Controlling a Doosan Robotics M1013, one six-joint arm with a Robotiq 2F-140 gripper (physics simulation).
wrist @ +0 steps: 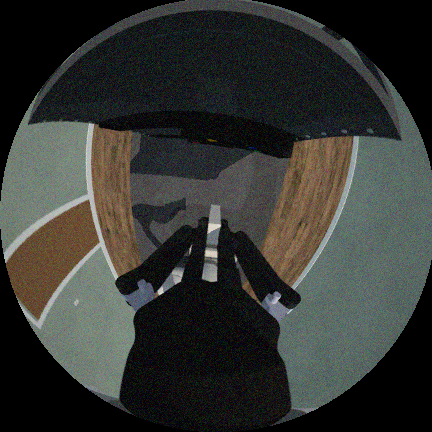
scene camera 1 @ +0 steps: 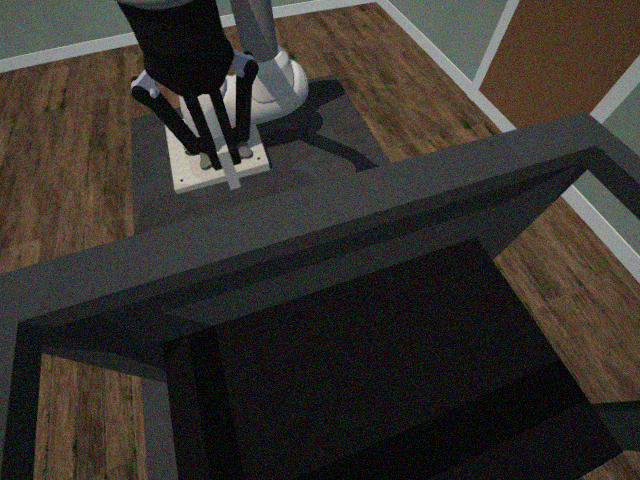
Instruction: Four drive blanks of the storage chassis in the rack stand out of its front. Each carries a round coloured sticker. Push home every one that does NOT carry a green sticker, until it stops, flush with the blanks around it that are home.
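Places are measured from the arm's base along level axes (x right, y ahead, z up), in millimetres.
Pixels of known places: gripper, fingertip midpoint: [wrist: 214, 212] [scene camera 1: 233, 181]; arm's base at its link origin: [wrist: 207, 265].
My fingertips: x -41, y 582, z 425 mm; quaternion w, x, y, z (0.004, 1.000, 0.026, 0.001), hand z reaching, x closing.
For each thing: its middle in the pictures, then the offset to it from my fingertips. "pt": a spot on its surface instead. Level surfaces: height alone.
- rack at a spot on its surface: [scene camera 1: 310, 206] pt dx -62, dy +195, dz +162 mm
- red sticker at a spot on its surface: [wrist: 194, 142] pt dx -74, dy +124, dz -122 mm
- yellow sticker at the middle of its body: [wrist: 211, 139] dx -28, dy +125, dz -53 mm
- blue sticker at a spot on its surface: [wrist: 251, 148] pt dx +53, dy +127, dz -65 mm
- dark grey mat at its surface level: dz -465 mm
My gripper [scene camera 1: 226, 164] [wrist: 214, 212] is shut, in front of the rack [scene camera 1: 310, 206] [wrist: 215, 60] and apart from it. A narrow pale bar [scene camera 1: 234, 180] [wrist: 215, 212] shows between the fingers and reaches past their tips. In the wrist view, a red sticker [wrist: 194, 142], a yellow sticker [wrist: 212, 140] and a blue sticker [wrist: 251, 148] show very small and edge-on along the dark front under the rack's top. A green sticker does not show there. How far each blank stands out cannot be told. In the scene view the blanks' front faces away and is hidden.
The rack's top frame crosses the scene view, with a dark box surface [scene camera 1: 382, 320] inside it. The robot's white base plate [scene camera 1: 193, 178] stands on a dark grey mat [scene camera 1: 310, 175] [wrist: 250, 187] in front of the rack. Wooden floor [scene camera 1: 67, 180] [wrist: 320, 185] and walls lie around.
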